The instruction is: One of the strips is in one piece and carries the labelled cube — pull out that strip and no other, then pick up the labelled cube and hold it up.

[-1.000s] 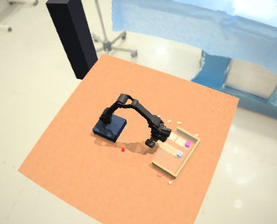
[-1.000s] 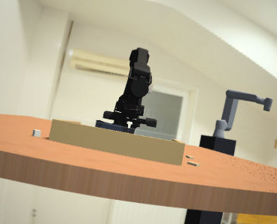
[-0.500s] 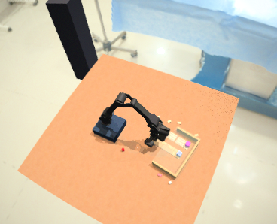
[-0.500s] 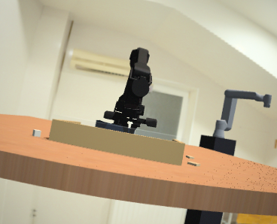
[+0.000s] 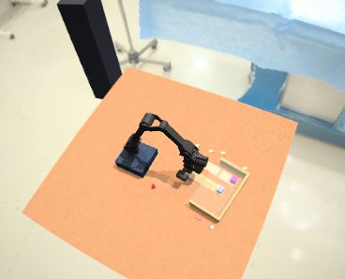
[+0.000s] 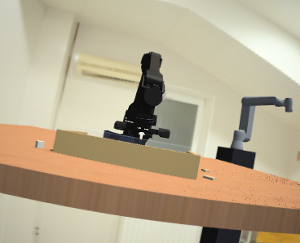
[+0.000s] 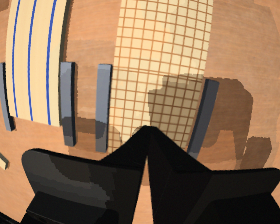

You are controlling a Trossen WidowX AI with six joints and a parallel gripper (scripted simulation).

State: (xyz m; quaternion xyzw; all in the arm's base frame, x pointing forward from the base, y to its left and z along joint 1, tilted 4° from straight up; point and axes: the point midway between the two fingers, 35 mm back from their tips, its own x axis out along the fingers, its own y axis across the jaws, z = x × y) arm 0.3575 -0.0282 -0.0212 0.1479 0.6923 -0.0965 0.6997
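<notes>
My gripper tip is now 19 cm short of the labelled cube, 7 cm to the left of it and 2 cm below it. From my gripper tip the other things lie so: white bit (29 cm to the right, 19 cm ahead); red bit (18 cm behind, 14 cm to the right, 1 cm above); pink bit (26 cm to the right, 11 cm ahead).
</notes>
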